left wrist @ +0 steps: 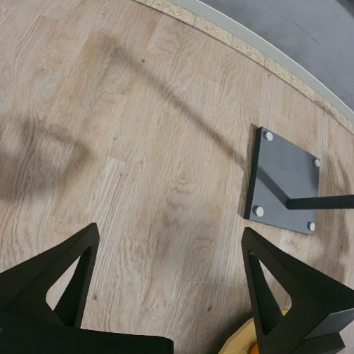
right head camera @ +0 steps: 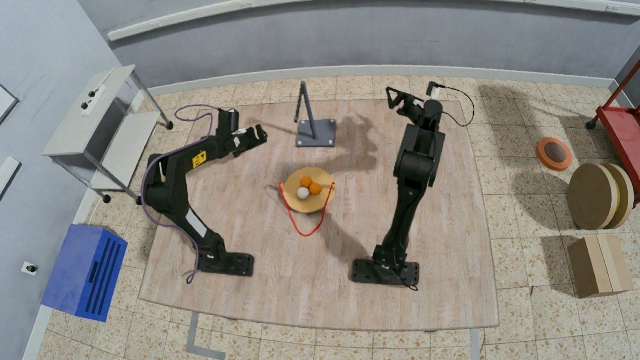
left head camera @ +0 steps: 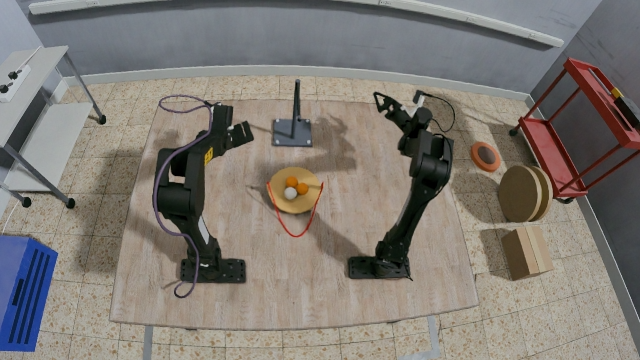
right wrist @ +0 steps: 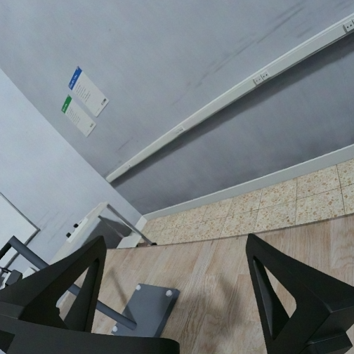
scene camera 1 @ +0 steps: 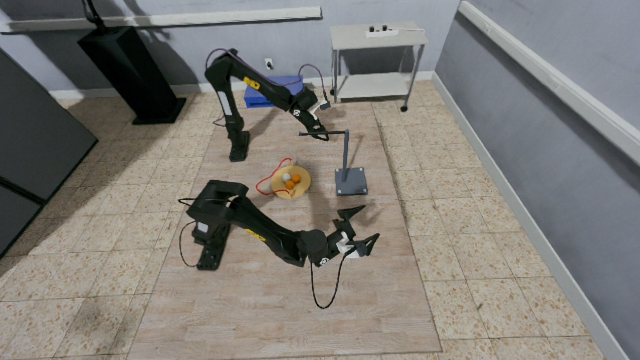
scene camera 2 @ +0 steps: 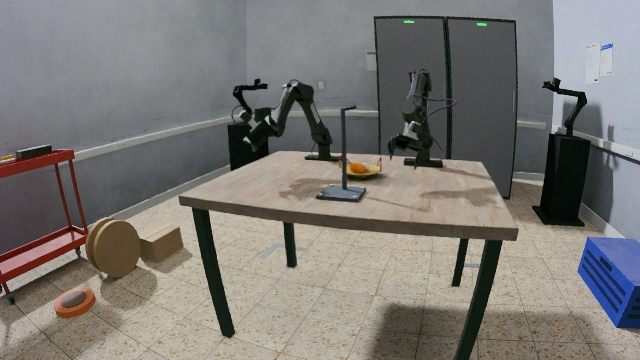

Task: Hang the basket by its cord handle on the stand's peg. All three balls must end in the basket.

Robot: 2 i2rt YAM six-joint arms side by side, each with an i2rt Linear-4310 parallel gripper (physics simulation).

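Seen in the pictures: left gripper, fingertip midpoint: (right head camera: 256,139) (left head camera: 236,137) (scene camera 1: 325,136) (scene camera 2: 402,164); right gripper, fingertip midpoint: (right head camera: 395,90) (left head camera: 379,95) (scene camera 1: 371,219) (scene camera 2: 261,135); left arm's base, origin of the base link: (right head camera: 224,263) (left head camera: 212,271) (scene camera 1: 239,145) (scene camera 2: 423,162); right arm's base, origin of the base link: (right head camera: 385,272) (left head camera: 379,267) (scene camera 1: 215,242) (scene camera 2: 324,158).
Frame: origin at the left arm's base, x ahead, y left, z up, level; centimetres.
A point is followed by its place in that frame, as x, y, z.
Note:
The shallow tan basket (left head camera: 312,181) {29.8, -32.5, 1.2} (right head camera: 325,197) {23.8, -32.1, 1.0} (scene camera 1: 304,184) {32.7, -28.4, 1.0} sits on the table with two orange balls and one white ball (left head camera: 290,193) {23.9, -24.7, 3.8} (right head camera: 303,193) {23.8, -25.3, 3.7} (scene camera 1: 286,177) {25.2, -26.0, 3.6} inside. Its red cord handle (left head camera: 296,235) {11.1, -26.1, -0.9} (right head camera: 306,234) {11.1, -26.5, -0.9} droops over the side toward the arm bases. The dark stand (left head camera: 280,140) {48.5, -22.3, -0.1} (right head camera: 322,140) {48.5, -29.6, -0.1} (left wrist: 285,170) is upright behind the basket; its peg (scene camera 1: 320,133) {40.7, -27.1, 27.7} points toward the basket's side. My left gripper (left wrist: 170,233) (scene camera 1: 320,136) {43.6, -6.9, 8.1} is open and empty, above the table left of the stand in the head views. My right gripper (right wrist: 175,243) (scene camera 1: 371,220) {53.8, -56.4, 19.2} is open and empty, raised right of the stand.
The wooden table (left head camera: 300,300) {-9.3, -25.8, -1.3} (scene camera 2: 450,195) {46.0, 11.5, -1.3} carries both arm bases. A purple cable (left head camera: 158,190) loops along my left arm, and a black cable (left head camera: 454,117) hangs by my right wrist. A grey cart, red trolley, blue crate and cardboard box stand around the table on the floor.

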